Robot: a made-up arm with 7 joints. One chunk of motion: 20 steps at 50 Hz.
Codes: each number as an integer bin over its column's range. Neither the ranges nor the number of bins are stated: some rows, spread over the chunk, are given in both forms.
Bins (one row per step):
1: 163 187 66 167 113 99 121
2: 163 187 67 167 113 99 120
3: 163 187 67 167 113 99 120
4: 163 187 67 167 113 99 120
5: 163 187 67 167 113 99 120
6: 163 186 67 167 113 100 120
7: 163 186 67 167 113 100 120
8: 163 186 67 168 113 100 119
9: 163 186 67 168 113 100 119
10: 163 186 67 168 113 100 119
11: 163 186 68 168 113 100 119
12: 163 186 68 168 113 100 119
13: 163 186 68 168 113 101 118
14: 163 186 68 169 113 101 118
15: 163 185 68 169 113 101 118
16: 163 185 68 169 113 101 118
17: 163 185 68 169 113 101 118
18: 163 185 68 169 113 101 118
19: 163 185 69 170 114 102 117
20: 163 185 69 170 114 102 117
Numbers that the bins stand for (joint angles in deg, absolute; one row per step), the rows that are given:
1: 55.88 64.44 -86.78 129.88 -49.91 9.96 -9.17
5: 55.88 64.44 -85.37 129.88 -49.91 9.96 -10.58
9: 55.88 63.62 -85.37 130.45 -49.91 10.92 -11.99
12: 55.88 63.62 -83.96 130.45 -49.91 10.92 -11.99
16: 55.88 62.81 -83.96 131.02 -49.91 11.88 -13.41
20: 55.88 62.81 -82.55 131.59 -48.76 12.84 -14.82
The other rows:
2: 55.88 64.44 -85.37 129.88 -49.91 9.96 -10.58
3: 55.88 64.44 -85.37 129.88 -49.91 9.96 -10.58
4: 55.88 64.44 -85.37 129.88 -49.91 9.96 -10.58
6: 55.88 63.62 -85.37 129.88 -49.91 10.92 -10.58
7: 55.88 63.62 -85.37 129.88 -49.91 10.92 -10.58
8: 55.88 63.62 -85.37 130.45 -49.91 10.92 -11.99
10: 55.88 63.62 -85.37 130.45 -49.91 10.92 -11.99
11: 55.88 63.62 -83.96 130.45 -49.91 10.92 -11.99
13: 55.88 63.62 -83.96 130.45 -49.91 11.88 -13.41
14: 55.88 63.62 -83.96 131.02 -49.91 11.88 -13.41
15: 55.88 62.81 -83.96 131.02 -49.91 11.88 -13.41
17: 55.88 62.81 -83.96 131.02 -49.91 11.88 -13.41
18: 55.88 62.81 -83.96 131.02 -49.91 11.88 -13.41
19: 55.88 62.81 -82.55 131.59 -48.76 12.84 -14.82

